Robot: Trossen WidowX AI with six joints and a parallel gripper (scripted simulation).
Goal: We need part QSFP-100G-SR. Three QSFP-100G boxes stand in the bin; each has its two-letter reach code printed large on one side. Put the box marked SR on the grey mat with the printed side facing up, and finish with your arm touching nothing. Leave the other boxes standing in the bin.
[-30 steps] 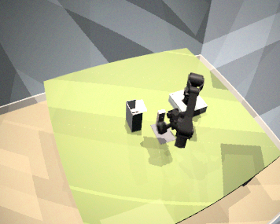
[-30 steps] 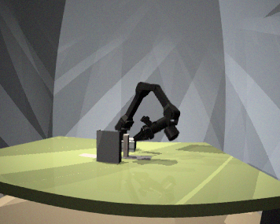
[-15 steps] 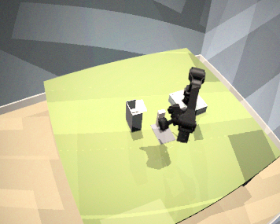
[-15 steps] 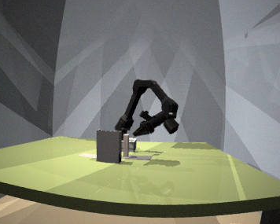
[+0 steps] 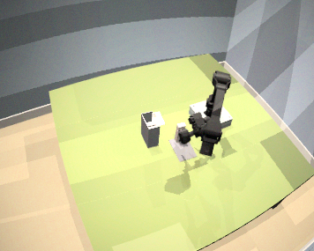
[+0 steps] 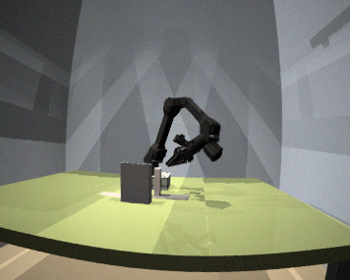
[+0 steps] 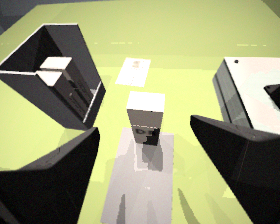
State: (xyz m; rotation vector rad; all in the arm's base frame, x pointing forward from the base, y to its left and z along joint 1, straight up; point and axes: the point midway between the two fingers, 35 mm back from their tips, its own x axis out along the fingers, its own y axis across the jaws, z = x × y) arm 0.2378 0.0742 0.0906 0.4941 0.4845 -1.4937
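Right now the grey mat is 1 cm ahead of my gripper tip, 2 cm to the left of it and 13 cm below it. Round my gripper tip: white card: 1 cm ahead, 23 cm to the right, 13 cm below.
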